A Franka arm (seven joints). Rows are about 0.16 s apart.
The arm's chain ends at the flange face. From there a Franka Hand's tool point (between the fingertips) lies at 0.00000 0.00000 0.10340 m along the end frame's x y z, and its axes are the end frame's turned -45 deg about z.
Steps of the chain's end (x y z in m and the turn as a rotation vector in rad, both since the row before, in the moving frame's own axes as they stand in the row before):
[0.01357 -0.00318 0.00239 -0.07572 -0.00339 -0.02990]
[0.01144 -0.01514 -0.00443 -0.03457 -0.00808 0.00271]
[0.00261 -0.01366 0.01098 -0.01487 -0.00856 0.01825]
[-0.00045 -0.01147 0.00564 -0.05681 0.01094 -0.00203]
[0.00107 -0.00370 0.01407 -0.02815 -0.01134 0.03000]
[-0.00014 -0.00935 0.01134 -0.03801 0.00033 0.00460]
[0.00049 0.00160 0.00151 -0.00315 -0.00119 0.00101]
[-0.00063 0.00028 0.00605 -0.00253 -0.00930 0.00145]
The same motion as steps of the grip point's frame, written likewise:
[0.00615 0.01272 0.00209 -0.05115 -0.05594 -0.02990]
[0.01567 -0.00068 -0.00450 -0.01873 -0.03016 0.00271]
[0.00979 -0.00737 0.01096 -0.00446 -0.01657 0.01825]
[0.00445 -0.00347 0.00547 -0.04791 -0.03243 -0.00203]
[0.00047 -0.00067 0.01402 -0.01189 -0.02792 0.03000]
[0.00375 -0.00391 0.01127 -0.02711 -0.02664 0.00460]
[-0.00110 0.00162 0.00151 -0.00139 -0.00307 0.00101]
[-0.00151 -0.00074 0.00605 0.00479 -0.00837 0.00145]

